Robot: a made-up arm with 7 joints.
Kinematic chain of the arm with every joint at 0, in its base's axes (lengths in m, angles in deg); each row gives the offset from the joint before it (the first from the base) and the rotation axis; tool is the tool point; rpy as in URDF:
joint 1: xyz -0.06 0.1 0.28 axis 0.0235 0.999 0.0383
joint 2: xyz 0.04 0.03 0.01 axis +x
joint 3: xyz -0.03 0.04 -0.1 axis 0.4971 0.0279 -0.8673
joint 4: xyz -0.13 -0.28 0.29 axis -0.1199 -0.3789 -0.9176
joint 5: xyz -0.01 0 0.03 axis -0.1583 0.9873 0.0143
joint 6: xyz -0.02 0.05 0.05 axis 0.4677 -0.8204 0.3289
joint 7: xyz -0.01 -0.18 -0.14 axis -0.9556 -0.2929 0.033
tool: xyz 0 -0.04 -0.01 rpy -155.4 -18.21 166.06
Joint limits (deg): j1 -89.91..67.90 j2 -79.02..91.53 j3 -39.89..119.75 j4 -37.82..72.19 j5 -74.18..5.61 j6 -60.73..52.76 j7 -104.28..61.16
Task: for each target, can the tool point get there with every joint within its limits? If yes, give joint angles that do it. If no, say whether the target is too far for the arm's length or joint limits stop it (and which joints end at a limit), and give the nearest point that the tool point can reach.
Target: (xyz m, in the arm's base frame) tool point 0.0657 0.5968 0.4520
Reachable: no: joint limits stop it (at a limit: joint 2, joint 3, joint 5, joint 6) | nearest point 0.0887 0.5491 0.4825 | short by 0.061 m
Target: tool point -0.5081 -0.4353 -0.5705
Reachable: no: too far | nearest point -0.3233 -0.1753 -0.2200 | short by 0.474 m
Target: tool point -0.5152 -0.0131 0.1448
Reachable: yes | joints 17.27 65.52 37.19 -3.98 -21.45 -12.95 37.21
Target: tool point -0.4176 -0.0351 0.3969
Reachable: yes | joints -18.01 -59.56 41.97 13.65 -22.37 15.73 -79.49
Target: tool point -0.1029 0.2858 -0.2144
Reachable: yes | joints -71.49 -25.23 94.40 25.41 -60.58 -36.12 14.55
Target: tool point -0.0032 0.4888 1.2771
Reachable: no: too far | nearest point -0.0606 0.3243 0.9238 | short by 0.394 m
